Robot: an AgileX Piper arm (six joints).
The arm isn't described. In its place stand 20 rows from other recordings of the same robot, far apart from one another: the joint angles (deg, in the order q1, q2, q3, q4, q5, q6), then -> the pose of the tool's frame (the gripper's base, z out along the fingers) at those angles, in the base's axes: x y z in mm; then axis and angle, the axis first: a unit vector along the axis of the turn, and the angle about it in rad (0 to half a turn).
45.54 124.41 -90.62 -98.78 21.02 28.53 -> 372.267, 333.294, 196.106, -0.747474, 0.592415, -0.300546, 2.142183
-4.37 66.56 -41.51 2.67 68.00 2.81 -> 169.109, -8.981, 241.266, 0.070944, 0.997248, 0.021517, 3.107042
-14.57 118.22 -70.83 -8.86 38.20 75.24 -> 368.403, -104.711, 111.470, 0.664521, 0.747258, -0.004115, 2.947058
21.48 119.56 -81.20 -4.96 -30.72 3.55 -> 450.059, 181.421, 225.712, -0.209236, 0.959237, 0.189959, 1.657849
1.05 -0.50 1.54 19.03 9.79 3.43 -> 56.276, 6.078, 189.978, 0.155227, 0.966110, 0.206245, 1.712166
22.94 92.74 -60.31 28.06 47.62 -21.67 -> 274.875, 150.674, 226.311, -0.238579, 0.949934, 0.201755, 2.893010
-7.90 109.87 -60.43 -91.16 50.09 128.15 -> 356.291, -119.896, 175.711, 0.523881, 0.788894, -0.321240, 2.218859
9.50 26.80 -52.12 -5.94 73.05 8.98 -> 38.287, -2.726, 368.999, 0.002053, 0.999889, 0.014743, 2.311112
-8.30 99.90 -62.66 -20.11 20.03 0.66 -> 361.709, -63.598, 209.003, -0.065949, 0.988322, -0.137370, 2.510505
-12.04 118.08 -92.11 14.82 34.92 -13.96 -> 453.297, -83.058, 211.029, 0.066760, 0.997146, 0.035264, 2.519174
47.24 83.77 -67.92 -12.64 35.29 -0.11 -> 226.678, 228.189, 317.933, -0.458708, 0.885933, 0.068630, 2.368003
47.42 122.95 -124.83 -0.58 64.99 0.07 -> 325.655, 353.161, 313.557, -0.399884, 0.909988, 0.109608, 2.629122
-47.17 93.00 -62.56 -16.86 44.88 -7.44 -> 204.596, -248.106, 231.924, 0.252703, 0.949748, -0.184714, 2.950723
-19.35 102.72 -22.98 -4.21 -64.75 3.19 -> 262.832, -85.896, 137.990, 0.151824, 0.983586, -0.097507, 1.757327
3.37 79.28 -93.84 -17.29 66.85 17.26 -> 275.780, -8.672, 448.999, 0.115362, 0.989224, -0.090154, 2.359701
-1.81 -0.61 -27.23 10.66 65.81 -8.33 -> -7.978, 15.615, 264.723, -0.064749, 0.996252, 0.057352, 2.136580
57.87 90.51 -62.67 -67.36 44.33 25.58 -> 225.865, 249.289, 280.132, -0.582727, 0.770880, -0.257241, 2.257127
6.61 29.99 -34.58 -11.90 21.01 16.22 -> 107.439, 5.677, 343.708, 0.017220, 0.998741, 0.047112, 1.765129
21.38 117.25 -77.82 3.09 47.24 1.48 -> 367.541, 147.757, 142.763, -0.156053, 0.987124, 0.035115, 3.007580
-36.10 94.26 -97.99 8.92 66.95 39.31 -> 291.874, -196.769, 385.167, 0.617157, 0.781897, 0.088057, 2.593427
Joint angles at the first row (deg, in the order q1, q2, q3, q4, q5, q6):
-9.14, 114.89, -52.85, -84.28, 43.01, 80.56
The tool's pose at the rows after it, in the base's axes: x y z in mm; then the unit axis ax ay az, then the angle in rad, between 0 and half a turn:
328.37, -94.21, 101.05, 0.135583, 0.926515, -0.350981, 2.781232
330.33, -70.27, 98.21, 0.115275, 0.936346, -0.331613, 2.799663
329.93, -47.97, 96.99, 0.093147, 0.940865, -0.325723, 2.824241
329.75, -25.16, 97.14, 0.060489, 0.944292, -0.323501, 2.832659
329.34, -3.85, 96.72, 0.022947, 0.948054, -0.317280, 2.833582
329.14, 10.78, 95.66, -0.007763, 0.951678, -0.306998, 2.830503
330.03, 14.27, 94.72, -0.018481, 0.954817, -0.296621, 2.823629
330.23, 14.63, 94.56, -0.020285, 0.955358, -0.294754, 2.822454
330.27, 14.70, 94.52, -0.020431, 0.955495, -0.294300, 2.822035
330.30, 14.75, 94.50, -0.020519, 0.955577, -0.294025, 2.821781
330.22, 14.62, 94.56, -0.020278, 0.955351, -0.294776, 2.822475
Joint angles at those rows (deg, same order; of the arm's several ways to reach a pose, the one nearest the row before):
-6.06, 114.89, -52.85, -79.20, 41.33, 77.54
-2.20, 114.89, -52.85, -74.55, 40.97, 74.56
1.68, 114.86, -52.85, -70.57, 42.19, 71.71
5.73, 114.75, -52.85, -68.36, 43.23, 69.44
9.37, 114.69, -52.85, -66.91, 43.31, 67.19
11.68, 114.69, -52.85, -66.05, 42.39, 65.29
11.97, 114.69, -52.85, -65.94, 40.97, 64.59
11.97, 114.69, -52.85, -65.94, 40.70, 64.45
11.97, 114.69, -52.85, -65.94, 40.63, 64.46
11.97, 114.69, -52.85, -65.94, 40.60, 64.45
11.97, 114.69, -52.85, -65.94, 40.70, 64.46

